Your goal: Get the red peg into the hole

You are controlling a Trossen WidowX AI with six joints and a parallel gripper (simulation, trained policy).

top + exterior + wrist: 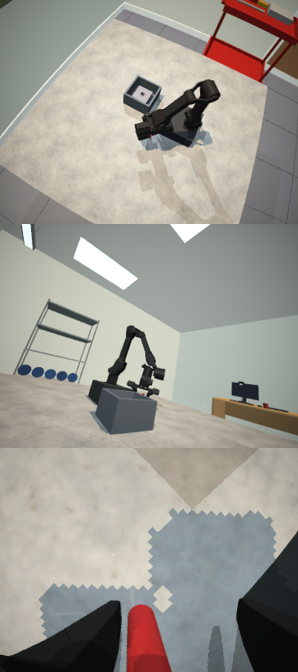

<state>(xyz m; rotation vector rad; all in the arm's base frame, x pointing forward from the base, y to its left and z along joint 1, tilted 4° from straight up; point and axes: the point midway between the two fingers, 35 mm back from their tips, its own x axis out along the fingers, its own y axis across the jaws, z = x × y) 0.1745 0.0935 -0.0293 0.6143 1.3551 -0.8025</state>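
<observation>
The red peg is 2 cm to the left of my gripper tip, 2 cm above it and 1 cm ahead of it. The rest, counted from my gripper tip: grey box: 20 cm to the right, 12 cm ahead; plate: 20 cm to the right, 12 cm ahead, 2 cm above.
</observation>
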